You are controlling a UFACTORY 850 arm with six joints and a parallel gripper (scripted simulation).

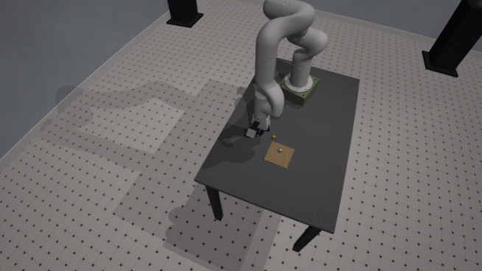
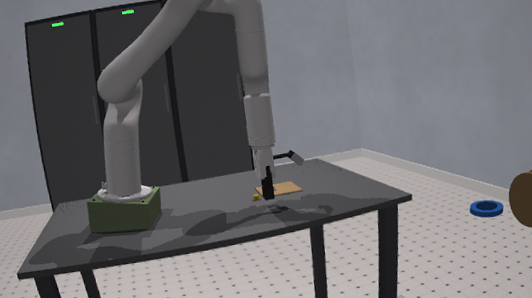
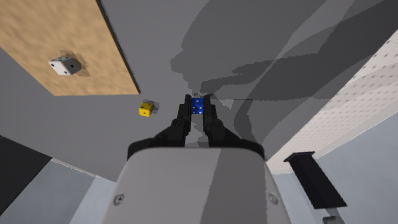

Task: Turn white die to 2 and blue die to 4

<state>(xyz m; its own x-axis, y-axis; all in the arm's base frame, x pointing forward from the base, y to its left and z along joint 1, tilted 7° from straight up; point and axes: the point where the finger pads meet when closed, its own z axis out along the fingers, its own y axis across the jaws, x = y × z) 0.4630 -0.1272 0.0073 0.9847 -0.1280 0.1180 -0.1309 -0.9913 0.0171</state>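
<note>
Now: the tan mat 15 cm to the left of my hand, 9 cm ahead of it and 4 cm below it. Also, from my hand: blue die 1 cm below; then yellow die 9 cm to the left, 3 cm below, 2 cm behind; then white die 15 cm to the left, 6 cm ahead, 3 cm below.
</note>
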